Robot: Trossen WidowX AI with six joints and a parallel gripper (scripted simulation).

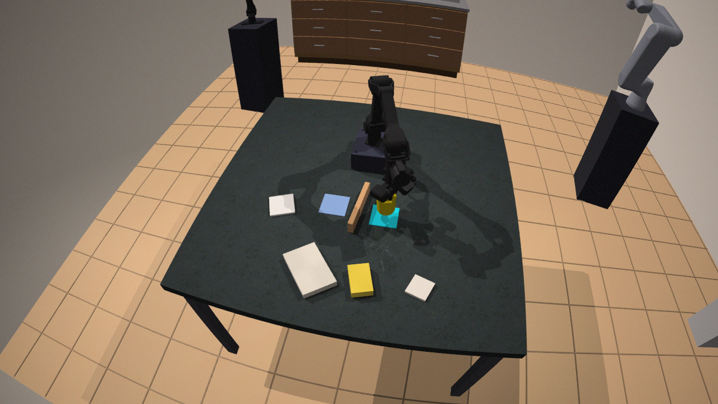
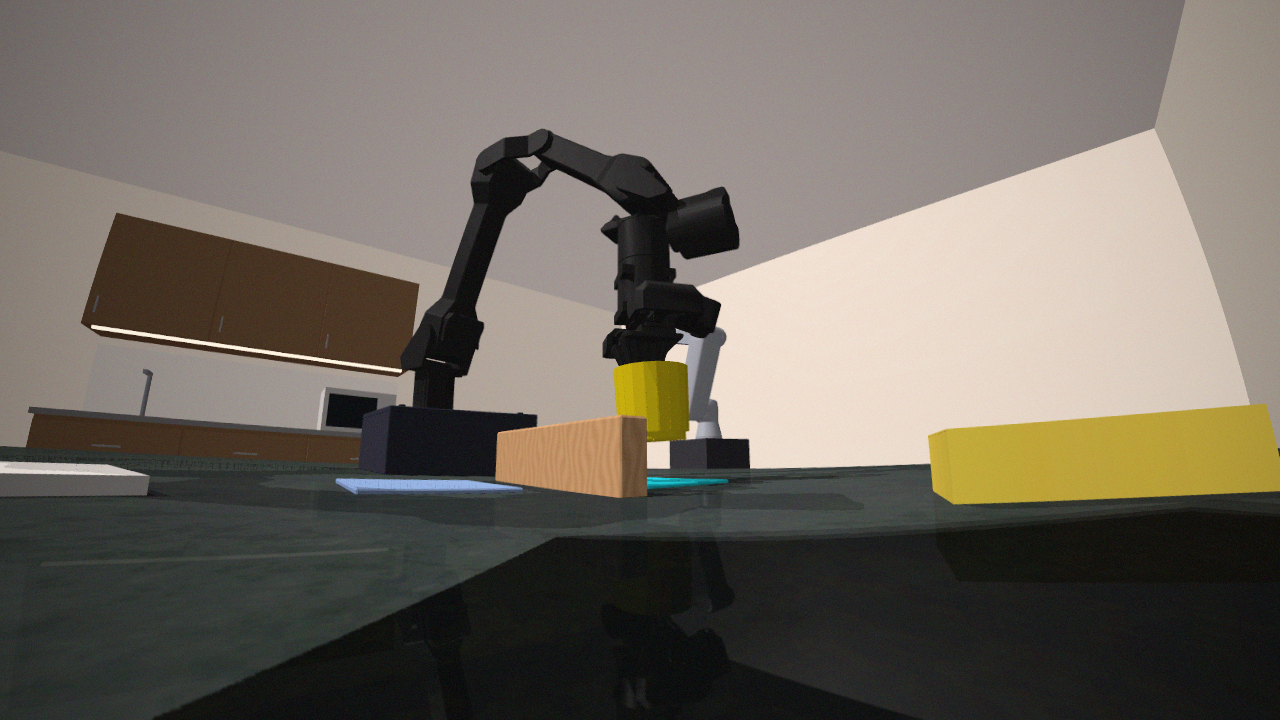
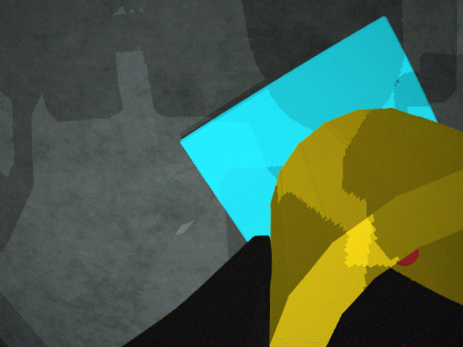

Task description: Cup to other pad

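The wooden block is 11 cm to the right of my gripper tip, 6 cm below it and 3 cm ahead of it. From my gripper tip the other things lie so: red marble: 3 cm to the right, 3 cm ahead, 2 cm below; yellow cup: 2 cm ahead, 1 cm to the right; light blue pad: 21 cm to the right, 8 cm below, 4 cm ahead.
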